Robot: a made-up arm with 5 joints. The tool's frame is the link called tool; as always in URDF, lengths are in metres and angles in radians. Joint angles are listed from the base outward. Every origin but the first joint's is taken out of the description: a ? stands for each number. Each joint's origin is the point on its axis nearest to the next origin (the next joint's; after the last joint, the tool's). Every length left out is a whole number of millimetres.
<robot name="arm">
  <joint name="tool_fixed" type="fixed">
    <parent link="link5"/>
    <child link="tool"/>
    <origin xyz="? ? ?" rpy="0 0 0"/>
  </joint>
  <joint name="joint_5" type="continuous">
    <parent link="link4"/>
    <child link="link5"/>
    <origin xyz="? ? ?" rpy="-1.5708 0 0"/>
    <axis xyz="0 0 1"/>
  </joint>
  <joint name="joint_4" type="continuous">
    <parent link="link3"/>
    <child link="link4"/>
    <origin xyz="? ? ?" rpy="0 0 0"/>
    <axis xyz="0 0 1"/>
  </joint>
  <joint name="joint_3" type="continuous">
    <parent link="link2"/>
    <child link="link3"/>
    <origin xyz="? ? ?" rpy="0 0 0"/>
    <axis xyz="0 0 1"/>
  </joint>
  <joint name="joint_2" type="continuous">
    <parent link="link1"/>
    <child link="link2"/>
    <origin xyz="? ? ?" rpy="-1.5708 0 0"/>
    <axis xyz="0 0 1"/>
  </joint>
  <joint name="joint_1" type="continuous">
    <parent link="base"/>
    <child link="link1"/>
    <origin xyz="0 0 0.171" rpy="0 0 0"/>
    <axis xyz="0 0 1"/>
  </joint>
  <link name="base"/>
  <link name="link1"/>
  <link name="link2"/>
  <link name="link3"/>
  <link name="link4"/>
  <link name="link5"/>
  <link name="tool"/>
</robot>
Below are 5 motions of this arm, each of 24 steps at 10 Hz.
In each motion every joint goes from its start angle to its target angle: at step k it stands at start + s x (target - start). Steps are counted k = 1, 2, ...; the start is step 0. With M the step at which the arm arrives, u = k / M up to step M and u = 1 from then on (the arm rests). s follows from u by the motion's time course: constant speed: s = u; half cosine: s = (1 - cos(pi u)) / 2; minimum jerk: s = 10 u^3 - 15 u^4 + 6 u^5.
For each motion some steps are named. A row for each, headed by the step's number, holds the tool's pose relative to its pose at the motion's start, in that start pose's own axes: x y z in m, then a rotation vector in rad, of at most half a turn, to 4 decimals.
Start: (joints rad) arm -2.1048 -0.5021 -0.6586 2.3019 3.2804
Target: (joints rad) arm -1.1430 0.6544 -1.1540 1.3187 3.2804
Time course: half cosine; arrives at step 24
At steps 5, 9, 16, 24:
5: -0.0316 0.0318 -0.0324 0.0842 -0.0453 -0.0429
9: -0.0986 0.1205 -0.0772 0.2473 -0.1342 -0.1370
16: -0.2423 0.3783 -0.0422 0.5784 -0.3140 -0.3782
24: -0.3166 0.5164 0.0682 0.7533 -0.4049 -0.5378

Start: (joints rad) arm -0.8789 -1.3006 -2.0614 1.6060 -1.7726
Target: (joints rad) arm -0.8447 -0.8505 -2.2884 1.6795 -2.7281
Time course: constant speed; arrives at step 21
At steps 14, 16, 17, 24:
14: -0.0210 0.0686 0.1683 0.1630 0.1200 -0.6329
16: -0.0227 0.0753 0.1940 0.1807 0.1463 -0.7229
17: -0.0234 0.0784 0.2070 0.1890 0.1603 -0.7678
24: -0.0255 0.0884 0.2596 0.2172 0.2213 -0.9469

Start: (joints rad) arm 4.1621 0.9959 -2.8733 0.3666 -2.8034
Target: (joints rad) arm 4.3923 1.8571 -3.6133 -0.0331 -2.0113
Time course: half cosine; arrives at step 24
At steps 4, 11, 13, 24:
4: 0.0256 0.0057 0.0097 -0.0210 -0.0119 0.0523
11: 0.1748 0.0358 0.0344 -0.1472 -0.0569 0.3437
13: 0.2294 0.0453 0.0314 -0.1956 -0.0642 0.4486
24: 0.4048 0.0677 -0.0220 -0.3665 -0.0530 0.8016

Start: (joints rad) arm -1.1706 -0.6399 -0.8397 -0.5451 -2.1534
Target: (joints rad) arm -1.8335 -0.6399 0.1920 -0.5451 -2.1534
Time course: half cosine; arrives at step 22
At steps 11, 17, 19, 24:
11: 0.0422 -0.2748 -0.1073 0.6076 0.0067 -0.0653
17: 0.0817 -0.4119 -0.2807 1.0654 -0.0188 -0.0006
19: 0.0944 -0.4284 -0.3208 1.1561 -0.0263 0.0254
24: 0.1029 -0.4362 -0.3446 1.2088 -0.0310 0.0429

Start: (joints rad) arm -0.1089 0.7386 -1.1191 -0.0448 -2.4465
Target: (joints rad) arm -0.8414 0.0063 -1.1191 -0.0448 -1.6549
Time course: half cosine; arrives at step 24
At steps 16, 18, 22, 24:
16: -0.2858 -0.2440 -0.4127 -0.2612 -0.6143 0.9976
18: -0.2931 -0.2822 -0.4796 -0.3140 -0.7081 1.1129
22: -0.2906 -0.3264 -0.5637 -0.3871 -0.8286 1.2459
24: -0.2894 -0.3318 -0.5748 -0.3974 -0.8448 1.2624

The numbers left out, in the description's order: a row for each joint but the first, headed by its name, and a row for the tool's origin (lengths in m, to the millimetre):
tool: 0 0 0
joint_5: 0.099 0.126 0
joint_4: 0.096 0.426 0
joint_3: 0.076 -0.404 0
joint_2: 0 0 0

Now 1 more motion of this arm.
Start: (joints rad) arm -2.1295 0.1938 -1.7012 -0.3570 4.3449
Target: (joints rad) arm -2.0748 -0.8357 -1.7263 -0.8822 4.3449
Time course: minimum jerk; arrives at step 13
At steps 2, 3, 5, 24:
2: -0.0084 0.0246 -0.0126 -0.0426 -0.0148 0.0005
3: -0.0245 0.0715 -0.0396 -0.1258 -0.0438 0.0016
5: -0.0798 0.2271 -0.1659 -0.4343 -0.1523 0.0080
24: -0.1899 0.4585 -0.7934 -1.4842 -0.5408 0.0538

